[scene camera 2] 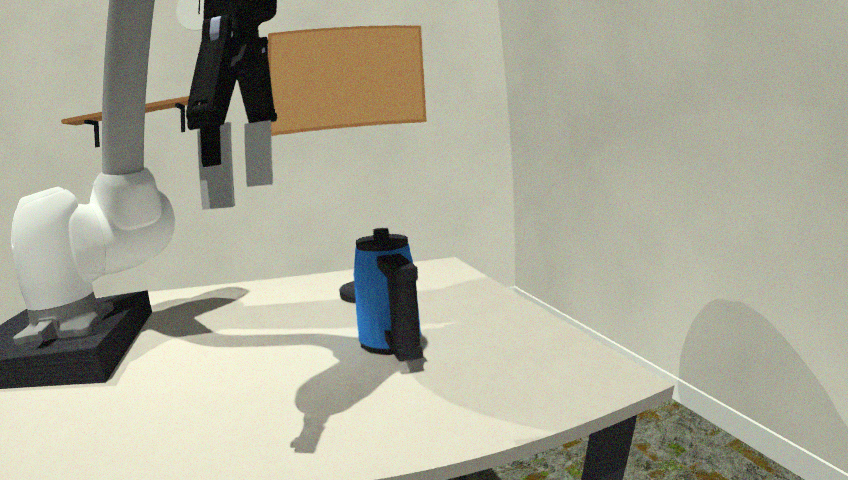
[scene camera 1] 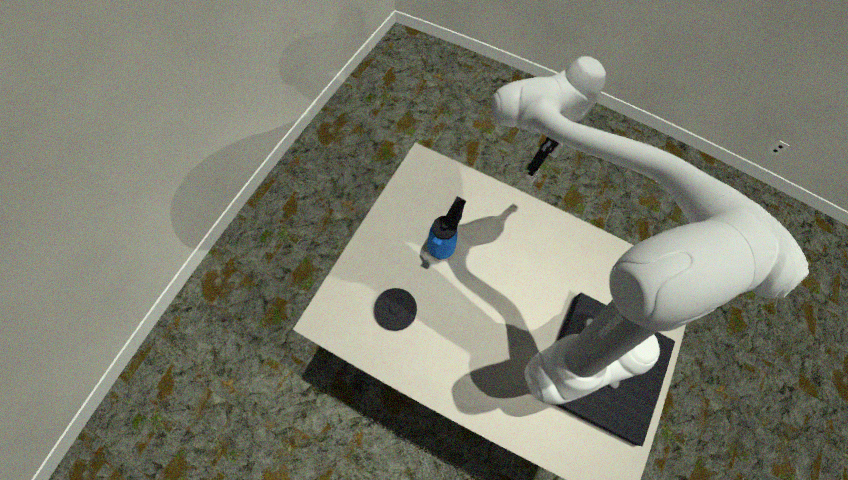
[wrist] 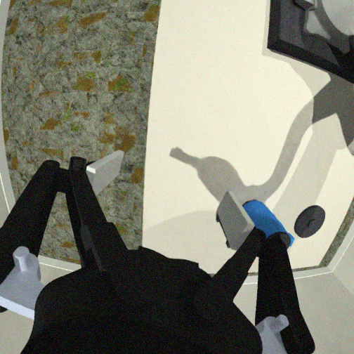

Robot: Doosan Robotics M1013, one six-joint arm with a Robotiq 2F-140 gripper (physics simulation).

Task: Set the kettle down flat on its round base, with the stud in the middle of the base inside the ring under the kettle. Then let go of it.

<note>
In view: the gripper [scene camera 2: 241,194], a blue kettle [scene camera 2: 385,277] and a round black base [scene camera 1: 395,309].
The blue kettle also shows in the wrist view [wrist: 263,219]. The round black base shows as well in the wrist view [wrist: 310,220]. The gripper shows as well in the wrist view [wrist: 172,182].
</note>
